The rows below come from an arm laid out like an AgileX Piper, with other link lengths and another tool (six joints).
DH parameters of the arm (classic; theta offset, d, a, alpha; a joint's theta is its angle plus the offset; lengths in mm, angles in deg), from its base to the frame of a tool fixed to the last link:
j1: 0 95.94 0 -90
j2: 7.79 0 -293.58 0
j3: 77.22 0 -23.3 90
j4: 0 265.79 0 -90
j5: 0 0 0 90
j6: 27.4 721.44 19 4.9
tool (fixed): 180 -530.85 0 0
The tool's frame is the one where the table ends.
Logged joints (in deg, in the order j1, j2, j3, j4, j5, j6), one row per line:
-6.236, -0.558, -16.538, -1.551, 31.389, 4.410
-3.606, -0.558, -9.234, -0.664, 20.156, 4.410
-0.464, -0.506, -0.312, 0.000, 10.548, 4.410
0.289, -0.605, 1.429, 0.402, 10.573, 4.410
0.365, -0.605, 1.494, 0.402, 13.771, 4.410
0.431, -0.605, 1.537, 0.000, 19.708, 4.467
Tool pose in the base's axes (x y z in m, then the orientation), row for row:
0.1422, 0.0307, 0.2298, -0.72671, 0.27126, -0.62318, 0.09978
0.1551, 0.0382, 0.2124, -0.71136, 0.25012, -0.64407, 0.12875
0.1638, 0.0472, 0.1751, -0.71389, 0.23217, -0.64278, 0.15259
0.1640, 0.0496, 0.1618, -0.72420, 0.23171, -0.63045, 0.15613
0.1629, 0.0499, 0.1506, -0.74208, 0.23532, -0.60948, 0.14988
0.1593, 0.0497, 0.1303, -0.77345, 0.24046, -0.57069, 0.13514
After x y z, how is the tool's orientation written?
As a quaternion, x y z w.
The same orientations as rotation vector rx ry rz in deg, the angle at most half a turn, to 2 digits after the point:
-123.10, 45.95, -105.56
-118.51, 41.67, -107.30
-117.34, 38.16, -105.65
-118.80, 38.01, -103.42
-122.16, 38.74, -100.33
-128.38, 39.91, -94.73

